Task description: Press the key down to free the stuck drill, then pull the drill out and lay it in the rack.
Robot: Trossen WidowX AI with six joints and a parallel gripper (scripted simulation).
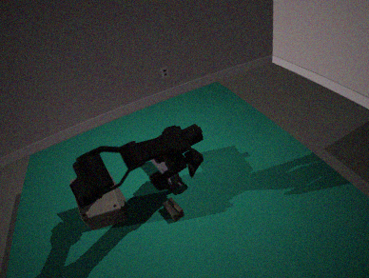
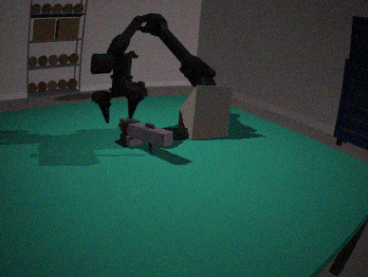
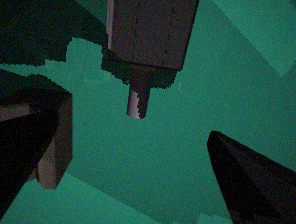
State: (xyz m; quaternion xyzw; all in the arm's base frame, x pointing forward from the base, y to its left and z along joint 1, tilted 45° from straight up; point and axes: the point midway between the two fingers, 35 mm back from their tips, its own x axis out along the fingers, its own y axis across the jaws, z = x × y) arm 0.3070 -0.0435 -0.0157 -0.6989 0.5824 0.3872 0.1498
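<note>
My gripper tip is now 6 cm to the right of the drill, 3 cm past it and 1 cm above it. Round my gripper tip: grey housing (12 cm to the left, 5 cm behind, 1 cm below); then dark brown block (7 cm to the right, 5 cm behind, 4 cm below); then small dark key (14 cm to the left, 6 cm behind, 1 cm below).
</note>
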